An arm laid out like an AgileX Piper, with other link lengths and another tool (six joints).
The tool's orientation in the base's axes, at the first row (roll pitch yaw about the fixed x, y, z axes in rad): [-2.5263, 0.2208, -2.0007]
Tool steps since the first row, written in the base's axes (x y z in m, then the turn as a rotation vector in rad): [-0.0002, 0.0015, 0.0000, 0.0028, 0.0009, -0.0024]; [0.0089, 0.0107, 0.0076, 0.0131, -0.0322, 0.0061]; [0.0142, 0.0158, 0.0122, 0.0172, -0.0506, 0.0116]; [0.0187, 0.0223, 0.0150, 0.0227, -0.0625, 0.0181]
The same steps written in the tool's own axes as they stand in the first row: [-0.0012, 0.0008, -0.0002, -0.0014, -0.0002, 0.0035]; [-0.0148, -0.0055, -0.0016, 0.0219, -0.0271, 0.0055]; [-0.0225, -0.0095, -0.0024, 0.0353, -0.0414, 0.0050]; [-0.0307, -0.0112, -0.0025, 0.0422, -0.0543, 0.0041]
